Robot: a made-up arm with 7 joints. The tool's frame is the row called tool. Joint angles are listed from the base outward.
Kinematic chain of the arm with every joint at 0, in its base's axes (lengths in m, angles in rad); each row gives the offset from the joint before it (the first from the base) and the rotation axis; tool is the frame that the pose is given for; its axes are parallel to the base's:
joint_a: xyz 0 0.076 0 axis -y
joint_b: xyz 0 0.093 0 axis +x
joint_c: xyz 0 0 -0.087 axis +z
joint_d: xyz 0 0 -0.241 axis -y
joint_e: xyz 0 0 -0.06 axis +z
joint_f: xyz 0 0 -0.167 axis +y
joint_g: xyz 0 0 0 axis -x
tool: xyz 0 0 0
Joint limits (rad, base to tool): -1.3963..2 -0.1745..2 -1.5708..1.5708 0..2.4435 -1.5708..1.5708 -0.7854..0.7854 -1.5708..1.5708
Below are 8 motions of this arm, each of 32 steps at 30 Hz.
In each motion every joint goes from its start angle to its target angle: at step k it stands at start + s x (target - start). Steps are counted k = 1, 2, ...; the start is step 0. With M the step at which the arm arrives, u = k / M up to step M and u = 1 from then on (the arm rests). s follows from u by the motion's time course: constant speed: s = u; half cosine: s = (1 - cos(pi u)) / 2; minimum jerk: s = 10 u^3 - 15 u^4 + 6 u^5.
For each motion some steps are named. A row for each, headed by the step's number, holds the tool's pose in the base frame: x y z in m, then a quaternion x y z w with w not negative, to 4 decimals.
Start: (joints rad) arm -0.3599 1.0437 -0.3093 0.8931 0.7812 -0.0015 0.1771
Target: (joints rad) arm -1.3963 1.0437 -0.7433 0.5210 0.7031 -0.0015 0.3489
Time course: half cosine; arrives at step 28
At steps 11, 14, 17, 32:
11: -0.0916 0.5587 -0.3255 0.1294 0.0102 -0.1254 0.9836
14: -0.1616 0.5644 -0.2998 0.1114 0.1431 -0.1513 0.9717
17: -0.2235 0.5705 -0.2586 0.0904 0.2730 -0.1750 0.9417
32: -0.3107 0.5842 -0.1392 0.0397 0.5167 -0.2149 0.8278

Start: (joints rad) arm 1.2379 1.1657 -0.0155 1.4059 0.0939 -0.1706 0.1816
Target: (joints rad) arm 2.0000 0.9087 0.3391 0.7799 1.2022 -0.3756 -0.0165
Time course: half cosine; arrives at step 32
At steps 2, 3, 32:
2: 0.2116 0.5045 0.1647 0.4849 -0.8411 -0.1559 0.1821
3: 0.2108 0.5060 0.1660 0.4796 -0.8465 -0.1478 0.1779
32: 0.1728 0.5876 0.2447 0.2106 0.8361 -0.4086 0.2994

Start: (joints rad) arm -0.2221 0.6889 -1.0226 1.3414 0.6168 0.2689 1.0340
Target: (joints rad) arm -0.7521 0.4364 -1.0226 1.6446 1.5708 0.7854 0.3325
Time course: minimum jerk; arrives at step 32
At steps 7, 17, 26, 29, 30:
7: 0.0057 0.2532 -0.4273 -0.6127 0.0467 -0.2734 0.7400
17: -0.0917 0.1819 -0.3993 -0.6526 0.1745 0.0058 0.7373
26: -0.1557 0.1312 -0.3531 -0.6615 0.3361 0.1737 0.6475
29: -0.1614 0.1263 -0.3472 -0.6624 0.3536 0.1872 0.6334
30: -0.1621 0.1257 -0.3466 -0.6625 0.3556 0.1887 0.6317

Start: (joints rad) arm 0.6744 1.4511 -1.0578 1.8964 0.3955 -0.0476 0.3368
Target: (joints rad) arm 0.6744 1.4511 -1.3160 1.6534 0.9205 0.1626 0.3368
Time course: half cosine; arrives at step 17
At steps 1, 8, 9, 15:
1: 0.2177 0.4006 -0.1038 0.0276 -0.4815 -0.6177 0.6212
8: 0.2145 0.4221 -0.1314 -0.0218 -0.4212 -0.5143 0.7467
9: 0.2131 0.4267 -0.1369 -0.0308 -0.4066 -0.4910 0.7699
15: 0.2042 0.4482 -0.1612 -0.0663 -0.3335 -0.3777 0.8613

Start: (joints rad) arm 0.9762 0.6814 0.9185 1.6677 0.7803 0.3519 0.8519
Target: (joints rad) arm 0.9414 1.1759 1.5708 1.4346 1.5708 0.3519 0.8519
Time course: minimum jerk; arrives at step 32
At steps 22, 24, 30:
22: -0.0139 0.5827 0.0426 0.0279 0.9585 0.1526 0.2390
24: -0.0321 0.5849 0.0420 0.0277 0.9466 0.1676 0.2740
30: -0.0557 0.5867 0.0410 0.0282 0.9278 0.1902 0.3196

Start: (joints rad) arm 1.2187 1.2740 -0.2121 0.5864 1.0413 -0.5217 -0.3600
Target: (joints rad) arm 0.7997 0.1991 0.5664 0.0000 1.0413 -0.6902 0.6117
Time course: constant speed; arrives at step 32
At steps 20, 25, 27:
20: 0.3914 0.4913 -0.2176 0.0585 -0.8034 0.4792 0.3486
25: 0.4035 0.4119 -0.2915 -0.0120 -0.7728 0.4976 0.3938
27: 0.4034 0.3762 -0.3190 -0.0401 -0.7577 0.5059 0.4103

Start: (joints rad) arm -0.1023 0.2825 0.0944 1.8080 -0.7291 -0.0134 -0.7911
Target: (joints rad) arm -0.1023 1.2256 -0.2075 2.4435 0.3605 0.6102 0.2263
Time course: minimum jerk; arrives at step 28
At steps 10, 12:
10: 0.1873 0.2913 -0.2279 0.4730 -0.7472 -0.1216 0.4508
12: 0.1824 0.2987 -0.2036 0.4148 -0.7454 -0.1789 0.4903

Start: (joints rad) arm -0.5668 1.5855 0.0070 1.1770 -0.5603 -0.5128 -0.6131
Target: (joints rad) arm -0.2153 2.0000 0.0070 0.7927 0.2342 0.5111 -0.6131
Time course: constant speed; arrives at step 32
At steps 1, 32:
1: 0.1840 0.5864 -0.0990 0.4524 -0.4280 -0.7029 0.3436
32: 0.2015 0.6117 0.1646 0.9235 -0.1331 -0.1151 0.3410

